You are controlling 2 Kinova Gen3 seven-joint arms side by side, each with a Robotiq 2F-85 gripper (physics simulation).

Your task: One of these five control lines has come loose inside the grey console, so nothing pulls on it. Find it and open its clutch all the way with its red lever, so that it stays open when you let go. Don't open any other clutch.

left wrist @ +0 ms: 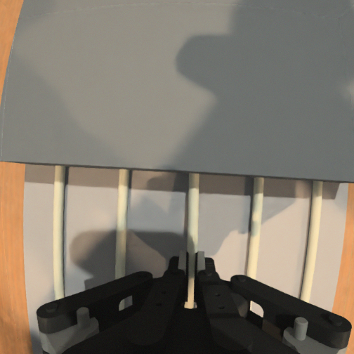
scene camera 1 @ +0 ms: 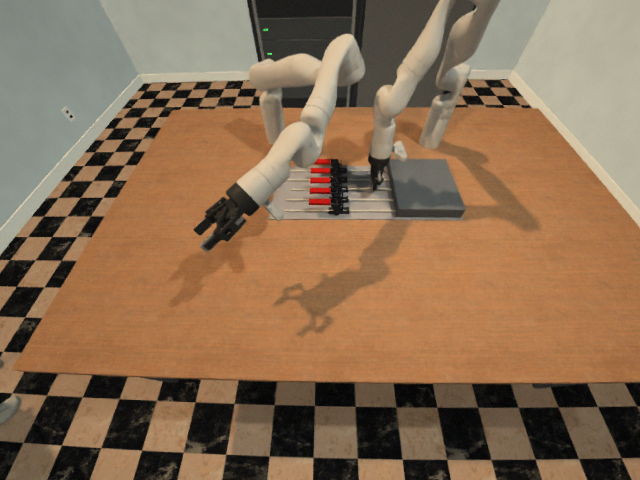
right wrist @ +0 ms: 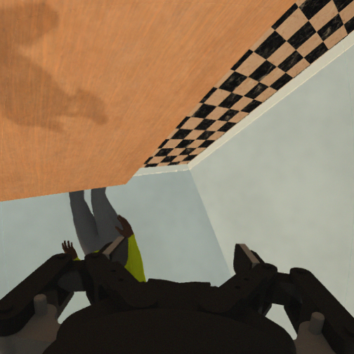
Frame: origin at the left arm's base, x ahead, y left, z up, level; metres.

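Seen in the pictures: left gripper, fingertip midpoint: [scene camera 1: 373, 189]; right gripper, fingertip midpoint: [scene camera 1: 199, 240]; left arm's base, link origin: [scene camera 1: 428, 142].
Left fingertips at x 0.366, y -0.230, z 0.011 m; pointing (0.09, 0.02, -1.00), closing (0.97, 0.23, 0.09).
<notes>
Pixels of each thing's top centre, then the offset from my left fingertips to it. "spot": a spot on its surface instead. Level surfaces: height alone.
- grey console, top centre: [scene camera 1: 424, 182] dy +0.185, dx -0.038, dz +0.036 m
- nearest clutch, surface spot: [scene camera 1: 339, 207] spot: dy -0.113, dx +0.145, dz +0.032 m
- front lever, top centre: [scene camera 1: 325, 201] dy -0.164, dx +0.139, dz +0.048 m
- middle lever, top centre: [scene camera 1: 326, 179] dy -0.184, dx +0.031, dz +0.048 m
- light grey base plate, surface spot: [scene camera 1: 372, 210] spot: dy +0.006, dx +0.109, dz +0.000 m
- wooden table, surface height: dz -0.011 m
The grey console [scene camera 1: 429, 188] [left wrist: 125, 100] covers the right ends of five pale control lines. Several black clutches stand in a row left of it; the nearest clutch [scene camera 1: 339, 207] is at the front. Their red levers, such as the front lever [scene camera 1: 320, 201] and middle lever [scene camera 1: 320, 180], lie along the lines, pointing left in scene camera 1. My left gripper [scene camera 1: 375, 188] [left wrist: 191, 261] is shut on the middle control line [left wrist: 193, 215], between clutches and console. My right gripper [scene camera 1: 202, 237] [right wrist: 180, 251] is open and empty above the table, left of the clutches. The console's inside is hidden.
The lines run over a light grey base plate [scene camera 1: 372, 205] [left wrist: 37, 225] on the wooden table [scene camera 1: 413, 335] [right wrist: 150, 75]. The right forearm reaches over the plate's left part. A person [right wrist: 100, 225] in grey trousers stands beyond the table edge in the right wrist view.
</notes>
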